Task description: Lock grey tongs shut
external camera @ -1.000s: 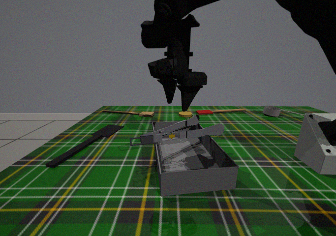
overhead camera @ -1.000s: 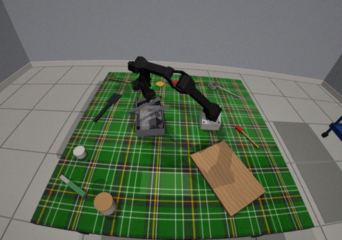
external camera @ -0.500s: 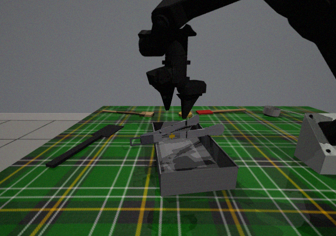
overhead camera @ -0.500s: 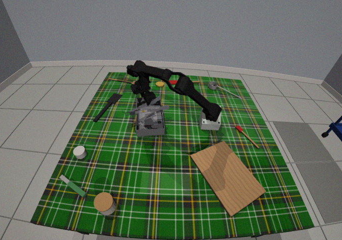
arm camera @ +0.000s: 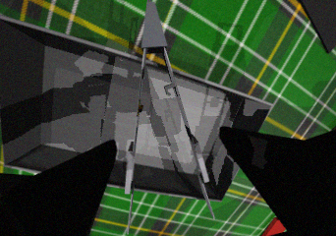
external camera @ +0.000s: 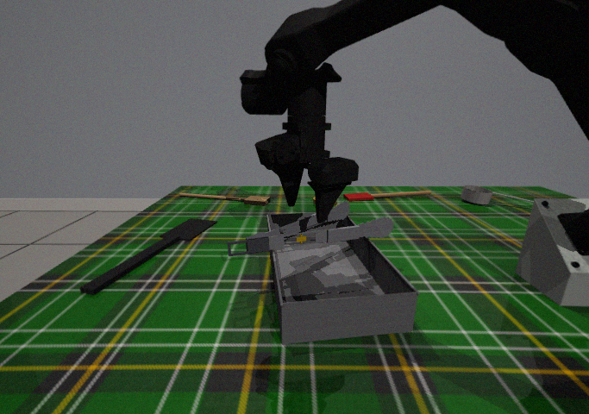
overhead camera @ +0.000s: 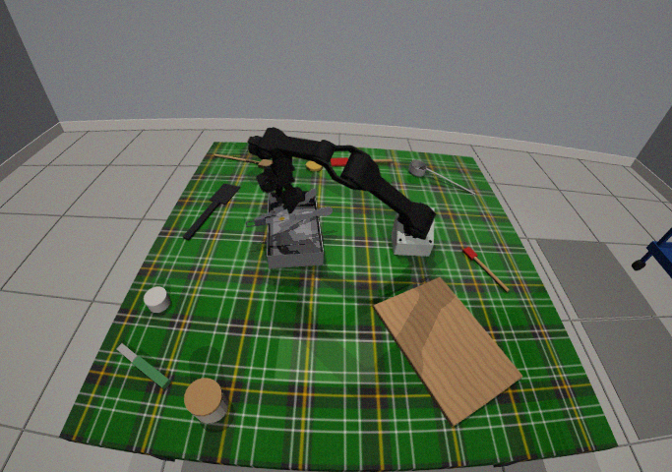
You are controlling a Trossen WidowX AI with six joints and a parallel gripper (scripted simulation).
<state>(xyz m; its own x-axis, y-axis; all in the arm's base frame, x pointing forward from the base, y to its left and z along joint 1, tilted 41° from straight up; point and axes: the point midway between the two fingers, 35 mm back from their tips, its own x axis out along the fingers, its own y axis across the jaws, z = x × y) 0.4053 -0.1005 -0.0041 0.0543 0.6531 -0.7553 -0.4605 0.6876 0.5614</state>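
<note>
Right now my gripper tip is 3 cm past the grey roasting tin, 2 cm to the right of it and 7 cm above it. The rest, counted from my gripper tip: red spatula 27 cm behind, 43 cm to the right, 9 cm below; white cylinder 34 cm ahead, 32 cm to the left, 8 cm below; black spatula 28 cm ahead, 11 cm to the right, 10 cm below.
</note>
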